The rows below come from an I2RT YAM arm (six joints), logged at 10 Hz.
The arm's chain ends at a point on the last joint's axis. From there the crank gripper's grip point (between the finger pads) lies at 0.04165 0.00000 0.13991 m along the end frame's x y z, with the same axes.
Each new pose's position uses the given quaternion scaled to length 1; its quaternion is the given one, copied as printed.
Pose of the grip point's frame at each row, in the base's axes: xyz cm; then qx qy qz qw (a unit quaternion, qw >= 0):
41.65 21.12 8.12 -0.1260 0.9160 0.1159 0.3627
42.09 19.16 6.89 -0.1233 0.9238 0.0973 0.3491
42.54 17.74 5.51 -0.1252 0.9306 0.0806 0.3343
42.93 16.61 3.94 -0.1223 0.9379 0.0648 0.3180
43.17 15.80 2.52 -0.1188 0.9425 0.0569 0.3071
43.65 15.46 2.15 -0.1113 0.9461 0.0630 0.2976
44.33 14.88 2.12 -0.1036 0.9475 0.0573 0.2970
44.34 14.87 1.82 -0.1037 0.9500 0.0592 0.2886
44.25 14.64 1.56 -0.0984 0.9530 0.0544 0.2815
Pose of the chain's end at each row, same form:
35.70 17.48 20.94 -0.1260 0.9160 0.1159 0.3627
36.42 16.11 19.99 -0.1233 0.9238 0.0973 0.3491
37.22 15.22 18.87 -0.1252 0.9306 0.0806 0.3343
38.00 14.60 17.53 -0.1223 0.9379 0.0648 0.3180
38.52 14.07 16.25 -0.1188 0.9425 0.0569 0.3071
39.29 13.59 15.96 -0.1113 0.9461 0.0630 0.2976
39.96 13.18 15.94 -0.1036 0.9475 0.0573 0.2970
40.22 13.14 15.72 -0.1037 0.9500 0.0592 0.2886
40.32 13.07 15.53 -0.0984 0.9530 0.0544 0.2815

